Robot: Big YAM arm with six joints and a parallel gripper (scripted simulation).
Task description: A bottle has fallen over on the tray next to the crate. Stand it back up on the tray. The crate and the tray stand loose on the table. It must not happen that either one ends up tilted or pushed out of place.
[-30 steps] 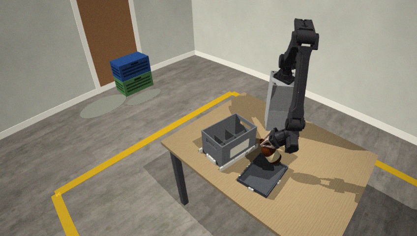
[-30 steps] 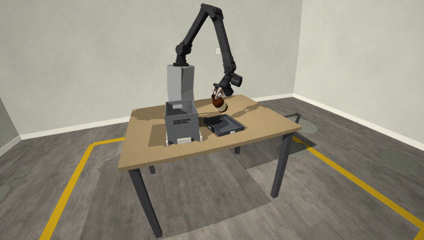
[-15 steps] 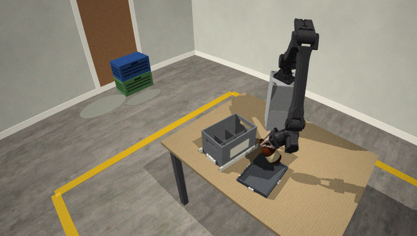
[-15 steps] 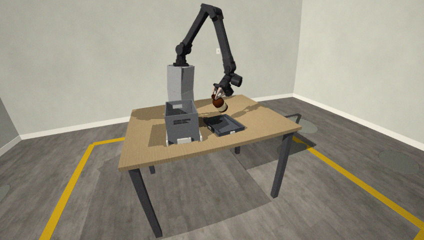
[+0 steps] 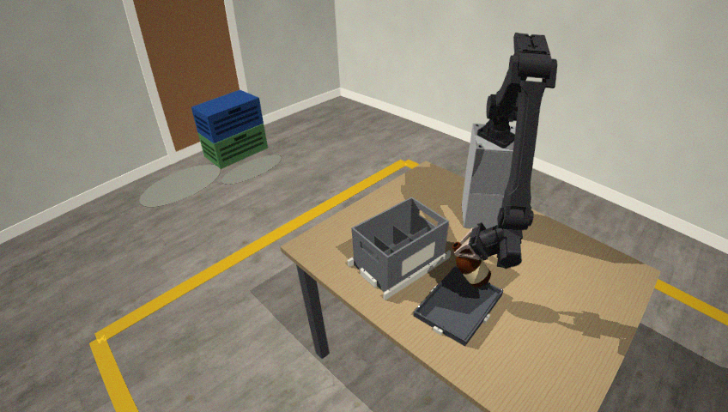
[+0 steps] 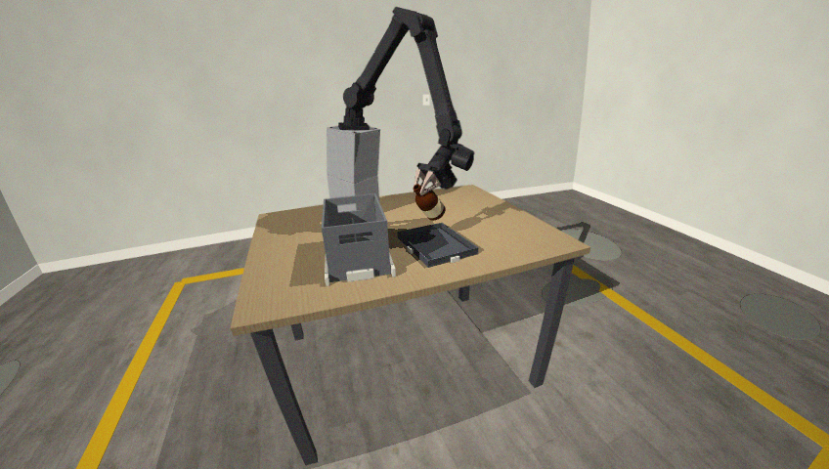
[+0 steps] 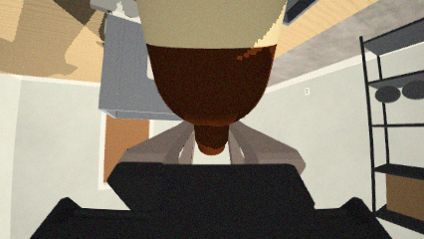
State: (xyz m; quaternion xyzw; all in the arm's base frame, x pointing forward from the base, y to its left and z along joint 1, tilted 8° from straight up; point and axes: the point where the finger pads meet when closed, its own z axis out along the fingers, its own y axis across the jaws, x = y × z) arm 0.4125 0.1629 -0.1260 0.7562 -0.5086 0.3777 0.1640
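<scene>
My gripper is now 4 cm above the brown bottle, 3 cm to the right of it and 2 cm past it. Also, from my hand: dark tray (19 cm below, 5 cm to the left, 2 cm ahead); then grey crate (23 cm to the right, 12 cm below, 1 cm ahead).
</scene>
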